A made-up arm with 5 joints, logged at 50 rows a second.
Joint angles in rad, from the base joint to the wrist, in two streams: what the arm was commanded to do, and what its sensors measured. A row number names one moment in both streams.
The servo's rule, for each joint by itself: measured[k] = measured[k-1] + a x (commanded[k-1-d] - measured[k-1]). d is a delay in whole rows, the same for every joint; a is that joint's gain. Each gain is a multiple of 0.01, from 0.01 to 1. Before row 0 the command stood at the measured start. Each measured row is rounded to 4 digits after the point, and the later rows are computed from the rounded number. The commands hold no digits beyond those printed.
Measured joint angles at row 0:
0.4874 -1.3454 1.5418 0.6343 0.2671
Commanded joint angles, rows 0 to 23:
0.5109 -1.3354 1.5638 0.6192 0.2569
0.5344 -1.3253 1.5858 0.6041 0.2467
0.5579 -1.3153 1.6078 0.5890 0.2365
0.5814 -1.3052 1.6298 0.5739 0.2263
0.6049 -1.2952 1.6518 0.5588 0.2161
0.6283 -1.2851 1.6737 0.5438 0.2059
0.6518 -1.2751 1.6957 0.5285 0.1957
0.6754 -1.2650 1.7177 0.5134 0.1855
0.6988 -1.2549 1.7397 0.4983 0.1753
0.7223 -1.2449 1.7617 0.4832 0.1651
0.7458 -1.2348 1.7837 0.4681 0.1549
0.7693 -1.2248 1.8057 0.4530 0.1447
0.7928 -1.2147 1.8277 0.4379 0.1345
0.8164 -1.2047 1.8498 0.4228 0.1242
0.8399 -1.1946 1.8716 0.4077 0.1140
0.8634 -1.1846 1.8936 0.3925 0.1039
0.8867 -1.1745 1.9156 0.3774 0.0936
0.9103 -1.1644 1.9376 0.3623 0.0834
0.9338 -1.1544 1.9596 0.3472 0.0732
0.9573 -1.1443 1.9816 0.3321 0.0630
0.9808 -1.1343 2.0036 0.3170 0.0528
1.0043 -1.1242 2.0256 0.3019 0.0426
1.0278 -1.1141 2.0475 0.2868 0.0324
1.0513 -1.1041 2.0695 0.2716 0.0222
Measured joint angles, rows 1 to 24:
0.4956 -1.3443 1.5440 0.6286 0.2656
0.5092 -1.3422 1.5482 0.6193 0.2628
0.5262 -1.3392 1.5542 0.6078 0.2589
0.5455 -1.3355 1.5618 0.5949 0.2540
0.5663 -1.3311 1.5708 0.5812 0.2483
0.5880 -1.3260 1.5811 0.5670 0.2419
0.6103 -1.3204 1.5926 0.5524 0.2350
0.6331 -1.3143 1.6051 0.5376 0.2276
0.6561 -1.3078 1.6186 0.5227 0.2198
0.6793 -1.3009 1.6329 0.5077 0.2116
0.7026 -1.2936 1.6480 0.4927 0.2031
0.7259 -1.2860 1.6638 0.4776 0.1943
0.7493 -1.2782 1.6802 0.4625 0.1853
0.7728 -1.2701 1.6972 0.4474 0.1761
0.7963 -1.2618 1.7146 0.4323 0.1668
0.8198 -1.2533 1.7325 0.4172 0.1574
0.8432 -1.2446 1.7508 0.4021 0.1478
0.8667 -1.2358 1.7695 0.3870 0.1381
0.8902 -1.2268 1.7885 0.3719 0.1284
0.9137 -1.2177 1.8078 0.3568 0.1186
0.9372 -1.2085 1.8274 0.3417 0.1087
0.9607 -1.1992 1.8472 0.3266 0.0988
0.9842 -1.1898 1.8672 0.3115 0.0888
1.0077 -1.1804 1.8874 0.2963 0.0788
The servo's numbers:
d 0
a 0.35 0.11 0.10 0.38 0.15

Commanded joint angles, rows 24 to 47:
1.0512 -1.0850 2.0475 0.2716 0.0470
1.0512 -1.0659 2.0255 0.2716 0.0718
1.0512 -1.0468 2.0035 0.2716 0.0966
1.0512 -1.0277 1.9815 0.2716 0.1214
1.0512 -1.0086 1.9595 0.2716 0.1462
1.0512 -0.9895 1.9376 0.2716 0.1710
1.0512 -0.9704 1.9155 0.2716 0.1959
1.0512 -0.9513 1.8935 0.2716 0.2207
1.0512 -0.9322 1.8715 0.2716 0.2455
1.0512 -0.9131 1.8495 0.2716 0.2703
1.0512 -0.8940 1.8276 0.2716 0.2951
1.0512 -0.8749 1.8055 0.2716 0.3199
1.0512 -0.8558 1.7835 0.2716 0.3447
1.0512 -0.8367 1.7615 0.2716 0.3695
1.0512 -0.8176 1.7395 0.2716 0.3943
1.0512 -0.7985 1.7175 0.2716 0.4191
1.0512 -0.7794 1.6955 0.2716 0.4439
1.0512 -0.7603 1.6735 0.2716 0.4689
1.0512 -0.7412 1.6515 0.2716 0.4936
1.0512 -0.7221 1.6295 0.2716 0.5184
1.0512 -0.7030 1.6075 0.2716 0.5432
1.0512 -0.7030 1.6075 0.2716 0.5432
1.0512 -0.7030 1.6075 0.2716 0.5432
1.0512 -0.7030 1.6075 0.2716 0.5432
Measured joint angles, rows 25 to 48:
1.0229 -1.1699 1.9034 0.2869 0.0740
1.0328 -1.1585 1.9156 0.2811 0.0737
1.0392 -1.1462 1.9244 0.2775 0.0771
1.0434 -1.1332 1.9301 0.2753 0.0837
1.0461 -1.1195 1.9330 0.2739 0.0931
1.0479 -1.1052 1.9335 0.2730 0.1048
1.0491 -1.0904 1.9317 0.2725 0.1185
1.0498 -1.0751 1.9279 0.2722 0.1338
1.0503 -1.0594 1.9223 0.2720 0.1506
1.0506 -1.0433 1.9150 0.2718 0.1686
1.0508 -1.0269 1.9063 0.2717 0.1876
1.0509 -1.0102 1.8962 0.2717 0.2074
1.0510 -0.9932 1.8849 0.2717 0.2280
1.0511 -0.9760 1.8726 0.2717 0.2492
1.0511 -0.9586 1.8593 0.2717 0.2710
1.0511 -0.9410 1.8451 0.2717 0.2932
1.0511 -0.9232 1.8301 0.2717 0.3158
1.0511 -0.9053 1.8144 0.2717 0.3388
1.0511 -0.8872 1.7981 0.2717 0.3620
1.0511 -0.8690 1.7812 0.2717 0.3855
1.0511 -0.8507 1.7638 0.2717 0.4092
1.0511 -0.8345 1.7482 0.2717 0.4293
1.0511 -0.8200 1.7341 0.2717 0.4464
1.0511 -0.8071 1.7214 0.2717 0.4609

